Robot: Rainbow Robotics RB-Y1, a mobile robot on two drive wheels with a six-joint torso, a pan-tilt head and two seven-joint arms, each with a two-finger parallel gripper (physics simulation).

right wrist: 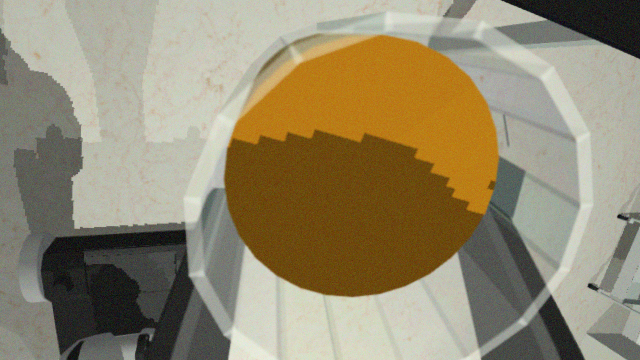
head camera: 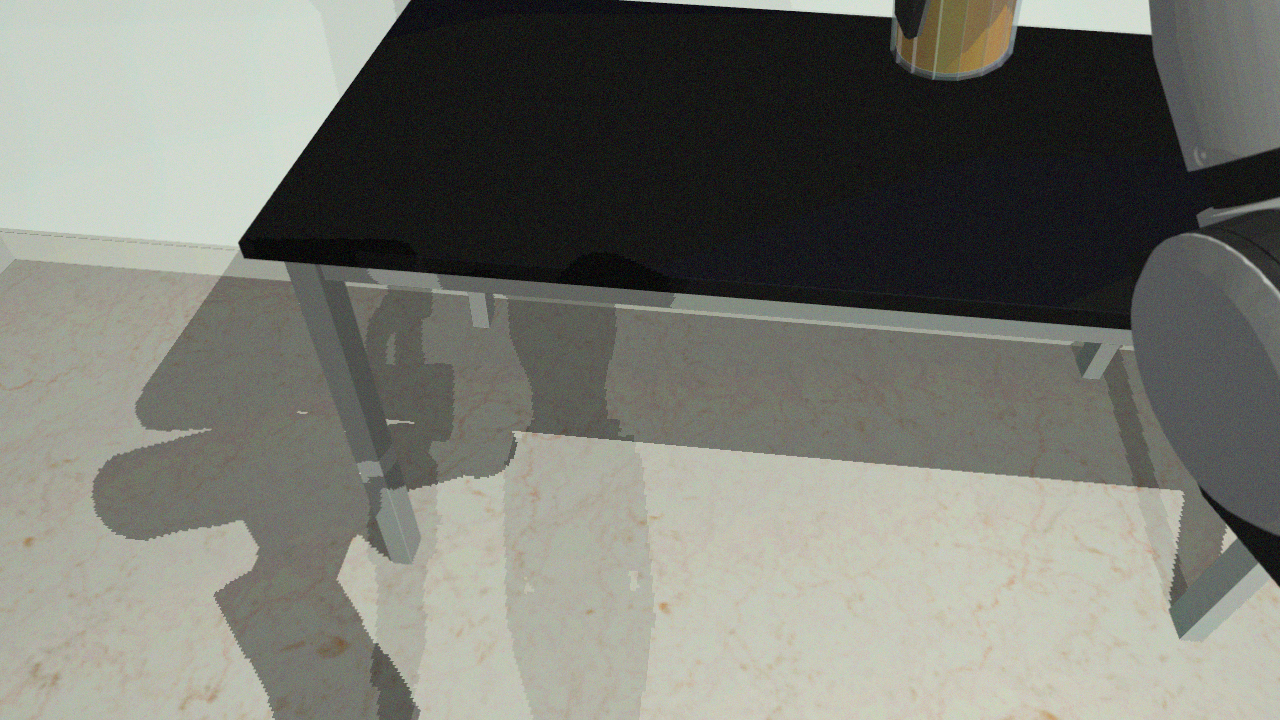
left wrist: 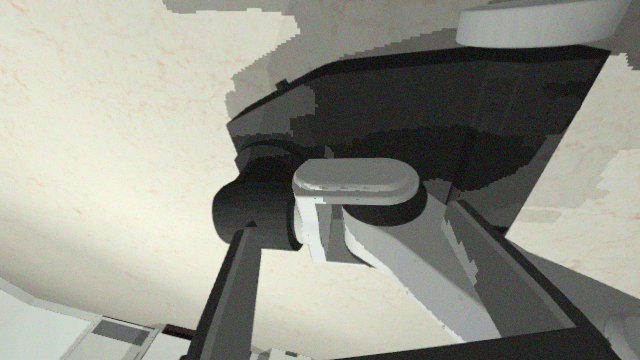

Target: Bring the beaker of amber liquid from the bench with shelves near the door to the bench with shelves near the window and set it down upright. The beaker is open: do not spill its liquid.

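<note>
The beaker of amber liquid (head camera: 962, 40) (right wrist: 360, 175) shows its lower part at the top of the head view, where it looks upright against the black bench top (head camera: 716, 179). I cannot tell its height or whether it is over the bench. In the right wrist view its open rim surrounds the amber surface, partly shaded, with no spill visible. My right gripper (right wrist: 357, 235) is shut on the beaker, its fingers showing through the glass on both sides. My left gripper (left wrist: 349, 227) is open, with nothing between its fingertips. The bench's shelves do not show in the head view.
Grey bench legs (head camera: 344, 376) (head camera: 1221, 586) stand on the marbled floor (head camera: 850, 582). A pale wall (head camera: 161, 116) is behind the bench at the left. My right arm (head camera: 1208, 376) covers the bench's right end. A dark edge (right wrist: 600, 20) crosses the right wrist view's upper right corner.
</note>
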